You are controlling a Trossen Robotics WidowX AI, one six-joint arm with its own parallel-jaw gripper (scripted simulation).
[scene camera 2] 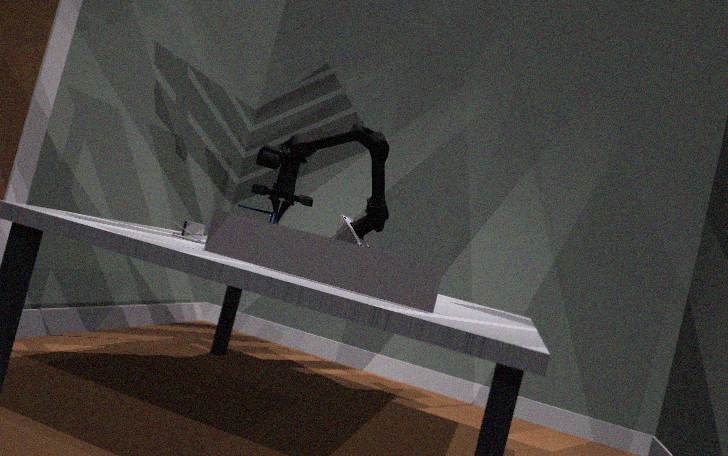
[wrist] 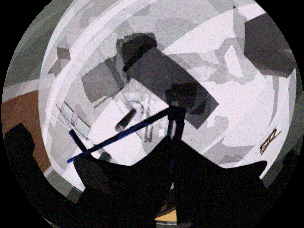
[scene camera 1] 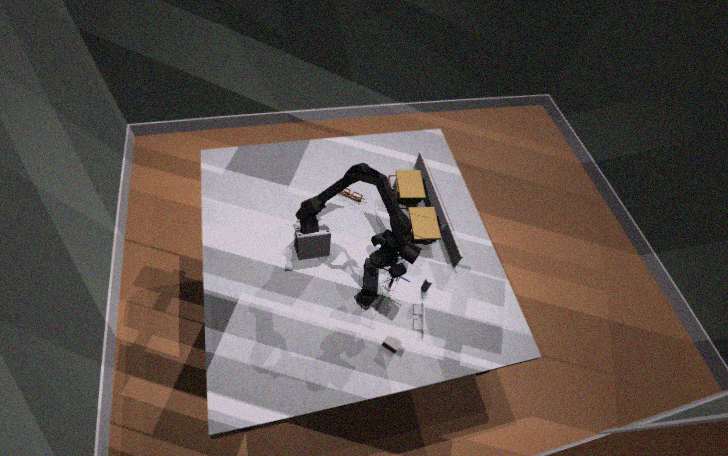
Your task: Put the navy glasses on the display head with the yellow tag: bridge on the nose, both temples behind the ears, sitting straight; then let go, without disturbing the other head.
Labels:
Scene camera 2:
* gripper: 276,222
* long panel: 403,280
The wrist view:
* gripper: 170,140
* dark block: 165,78
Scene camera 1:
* gripper: 385,264
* long panel: 446,231

